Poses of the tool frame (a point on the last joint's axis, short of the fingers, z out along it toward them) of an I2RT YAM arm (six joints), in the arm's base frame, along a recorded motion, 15 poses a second.
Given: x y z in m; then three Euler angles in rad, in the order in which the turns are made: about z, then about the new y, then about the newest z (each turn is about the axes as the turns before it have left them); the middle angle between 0 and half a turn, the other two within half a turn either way.
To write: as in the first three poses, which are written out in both.
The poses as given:
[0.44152 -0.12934 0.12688 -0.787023 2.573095 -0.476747]
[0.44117 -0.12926 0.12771 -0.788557 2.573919 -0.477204]
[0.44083 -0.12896 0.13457 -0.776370 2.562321 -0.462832]
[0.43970 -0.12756 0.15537 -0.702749 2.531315 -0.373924]
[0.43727 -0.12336 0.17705 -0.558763 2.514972 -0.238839]
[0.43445 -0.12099 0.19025 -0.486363 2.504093 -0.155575]
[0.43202 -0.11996 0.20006 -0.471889 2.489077 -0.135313]
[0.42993 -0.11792 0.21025 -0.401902 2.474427 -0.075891]
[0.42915 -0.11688 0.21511 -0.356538 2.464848 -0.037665]
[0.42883 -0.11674 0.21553 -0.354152 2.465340 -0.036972]
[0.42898 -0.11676 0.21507 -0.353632 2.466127 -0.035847]
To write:
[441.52 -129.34 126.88 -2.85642 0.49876 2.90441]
[441.17 -129.26 127.71 -2.85667 0.49793 2.90314]
[440.83 -128.96 134.57 -2.85744 0.51189 2.90288]
[439.70 -127.56 155.37 -2.89150 0.56273 2.88540]
[437.27 -123.36 177.05 -2.97197 0.60622 2.87483]
[434.45 -120.99 190.25 -3.02733 0.62858 2.84798]
[432.02 -119.96 200.06 -3.03887 0.64555 2.83940]
[429.93 -117.92 210.25 -3.08195 0.66490 2.83618]
[429.15 -116.88 215.11 -3.11135 0.67618 2.83335]
[428.83 -116.74 215.53 -3.11194 0.67570 2.83483]
[428.98 -116.76 215.07 -3.11289 0.67495 2.83388]

